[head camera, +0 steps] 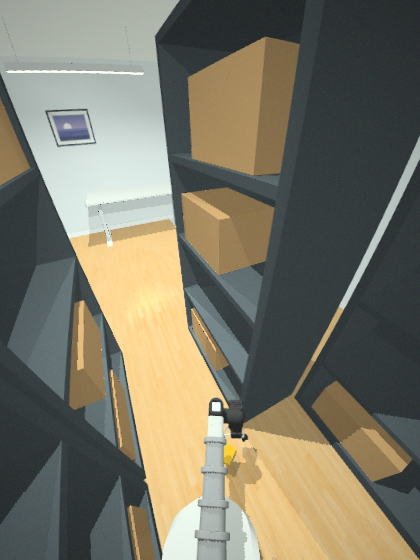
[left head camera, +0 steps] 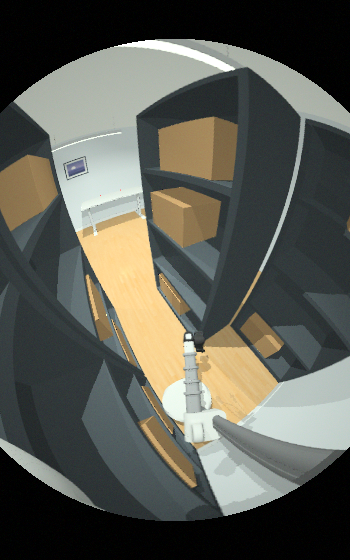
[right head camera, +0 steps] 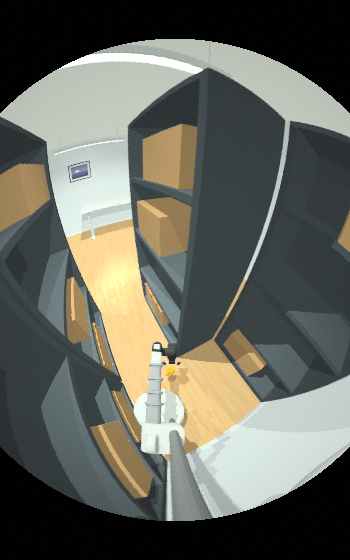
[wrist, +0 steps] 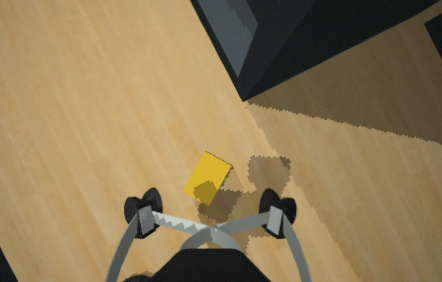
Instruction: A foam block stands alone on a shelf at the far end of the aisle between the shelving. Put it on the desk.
Labels:
The same spot on a dark shelving unit: [right head camera: 239, 138] is [head camera: 371, 56].

